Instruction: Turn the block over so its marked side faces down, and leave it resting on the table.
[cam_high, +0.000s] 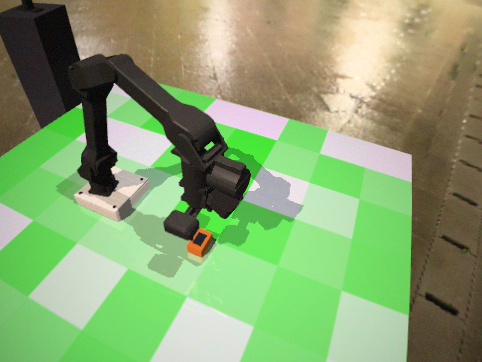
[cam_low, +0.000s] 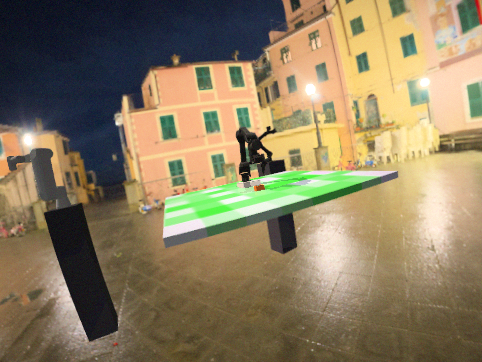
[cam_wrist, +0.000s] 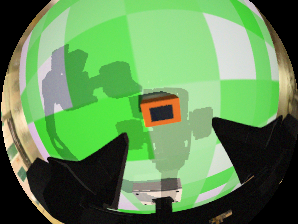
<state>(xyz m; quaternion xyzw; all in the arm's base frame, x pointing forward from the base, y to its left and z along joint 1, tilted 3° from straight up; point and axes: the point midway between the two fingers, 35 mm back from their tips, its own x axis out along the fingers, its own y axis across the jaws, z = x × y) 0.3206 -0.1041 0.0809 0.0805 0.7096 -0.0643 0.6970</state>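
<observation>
My gripper tip is now 8 cm above the block, 1 cm to the right of it and 1 cm past it.
</observation>
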